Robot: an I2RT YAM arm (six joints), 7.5 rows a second.
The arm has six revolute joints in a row. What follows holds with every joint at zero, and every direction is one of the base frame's. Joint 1 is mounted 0.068 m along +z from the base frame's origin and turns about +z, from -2.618 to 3.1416 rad. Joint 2 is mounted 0.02 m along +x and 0.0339 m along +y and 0.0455 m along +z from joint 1 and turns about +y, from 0 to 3.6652 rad. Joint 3 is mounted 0.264 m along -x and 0.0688 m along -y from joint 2 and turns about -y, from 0 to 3.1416 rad. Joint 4 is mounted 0.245 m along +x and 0.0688 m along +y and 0.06 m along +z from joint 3 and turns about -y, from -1.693 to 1.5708 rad. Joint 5 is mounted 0.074 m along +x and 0.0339 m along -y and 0.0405 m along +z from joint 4 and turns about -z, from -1.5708 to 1.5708 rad. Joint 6 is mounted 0.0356 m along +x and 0.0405 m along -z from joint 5 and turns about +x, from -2.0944 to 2.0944 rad. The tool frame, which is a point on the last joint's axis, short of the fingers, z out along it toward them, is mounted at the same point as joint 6; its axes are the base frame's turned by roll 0, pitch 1.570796 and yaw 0 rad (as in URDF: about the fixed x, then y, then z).
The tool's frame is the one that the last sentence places.
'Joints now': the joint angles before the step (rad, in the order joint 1, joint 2, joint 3, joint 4, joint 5, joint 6). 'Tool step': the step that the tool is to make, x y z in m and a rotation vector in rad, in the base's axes. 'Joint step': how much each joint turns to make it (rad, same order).
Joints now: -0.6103 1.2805 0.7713 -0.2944 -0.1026 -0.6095
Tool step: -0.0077 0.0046 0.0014 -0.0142 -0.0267 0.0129
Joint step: -0.0046 -0.0477 -0.0353 0.0165 -0.0150 -0.0099
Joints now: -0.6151 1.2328 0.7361 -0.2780 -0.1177 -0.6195
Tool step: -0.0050 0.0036 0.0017 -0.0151 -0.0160 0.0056
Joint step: -0.0001 -0.0346 -0.0215 0.0079 -0.0019 -0.0062
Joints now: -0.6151 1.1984 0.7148 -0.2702 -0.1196 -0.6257
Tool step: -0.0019 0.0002 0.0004 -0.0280 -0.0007 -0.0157
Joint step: 0.0001 -0.0124 -0.0108 0.0146 0.0268 -0.0058
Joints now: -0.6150 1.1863 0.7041 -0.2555 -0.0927 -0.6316
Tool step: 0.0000 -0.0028 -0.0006 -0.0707 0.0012 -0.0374
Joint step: 0.0004 -0.0015 -0.0160 0.0532 0.0669 -0.0192
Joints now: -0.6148 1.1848 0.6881 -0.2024 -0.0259 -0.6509
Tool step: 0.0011 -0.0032 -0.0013 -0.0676 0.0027 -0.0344
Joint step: 0.0011 0.0065 -0.0144 0.0578 0.0633 -0.0218
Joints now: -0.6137 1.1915 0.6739 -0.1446 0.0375 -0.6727
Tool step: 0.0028 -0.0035 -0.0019 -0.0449 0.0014 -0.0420
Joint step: 0.0033 0.0184 -0.0061 0.0492 0.0588 -0.0025
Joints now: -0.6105 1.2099 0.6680 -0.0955 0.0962 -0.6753
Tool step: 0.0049 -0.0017 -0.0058 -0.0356 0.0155 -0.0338
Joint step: 0.0137 0.0314 -0.0081 0.0473 0.0608 -0.0026
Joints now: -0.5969 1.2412 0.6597 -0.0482 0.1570 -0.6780
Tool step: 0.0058 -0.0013 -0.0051 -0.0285 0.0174 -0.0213
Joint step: 0.0146 0.0345 -0.0007 0.0376 0.0487 -0.0060
